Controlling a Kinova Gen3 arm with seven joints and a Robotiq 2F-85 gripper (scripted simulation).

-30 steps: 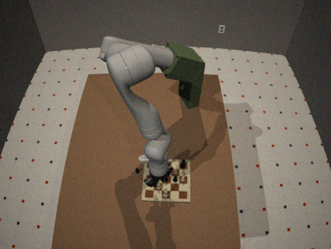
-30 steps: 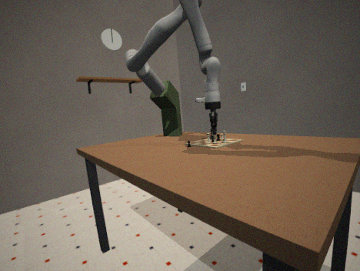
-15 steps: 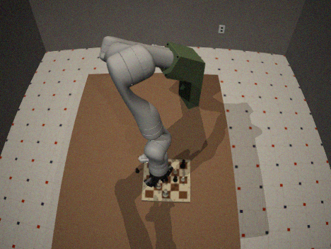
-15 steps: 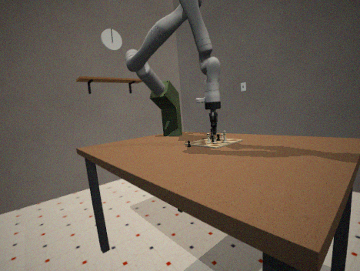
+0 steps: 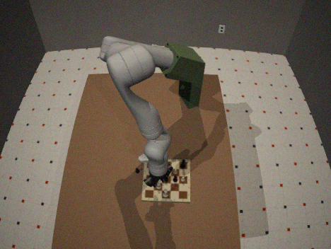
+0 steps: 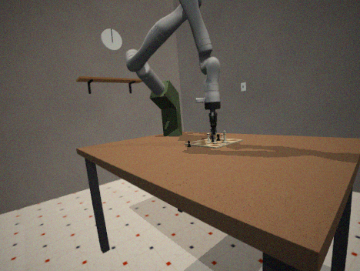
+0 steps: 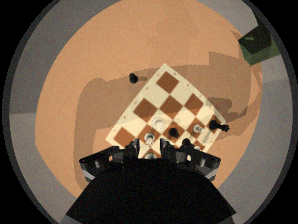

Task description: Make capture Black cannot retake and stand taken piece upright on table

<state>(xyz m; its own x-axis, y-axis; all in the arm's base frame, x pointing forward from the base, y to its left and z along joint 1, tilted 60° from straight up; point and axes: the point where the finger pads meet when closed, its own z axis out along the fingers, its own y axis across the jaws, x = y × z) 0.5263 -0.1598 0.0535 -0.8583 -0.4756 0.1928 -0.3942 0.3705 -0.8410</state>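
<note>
Now: hand 6 cm above the chessboard, 4 cm to the right of it and 3 cm past it. Round my hand: tall black piece (13 cm to the left, 8 cm behind, 3 cm below).
</note>
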